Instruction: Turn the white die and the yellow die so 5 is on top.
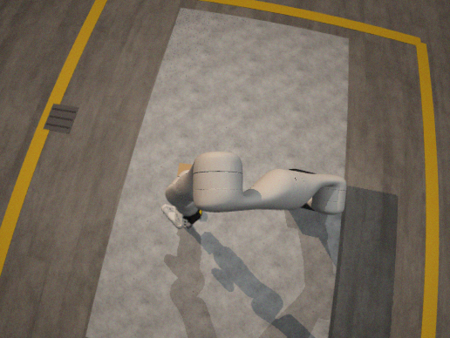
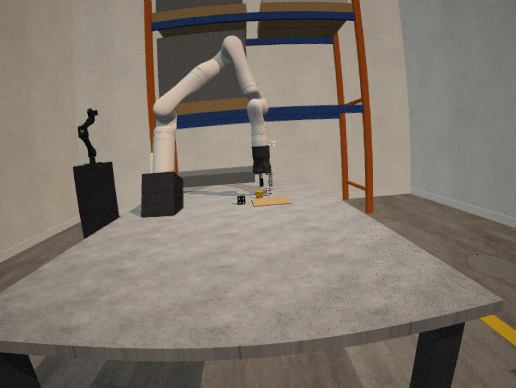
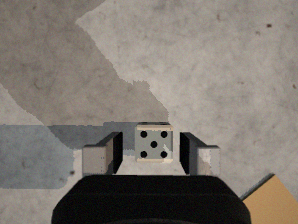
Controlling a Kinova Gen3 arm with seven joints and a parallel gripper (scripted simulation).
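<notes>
My hand is 40 mm above the white die. From my hand the other things lie so: tan mat 160 mm to the right, 50 mm below, 10 mm ahead; then black die 170 mm to the right, 100 mm behind, 40 mm below; then yellow die 60 mm to the right, 40 mm below, 30 mm behind.
</notes>
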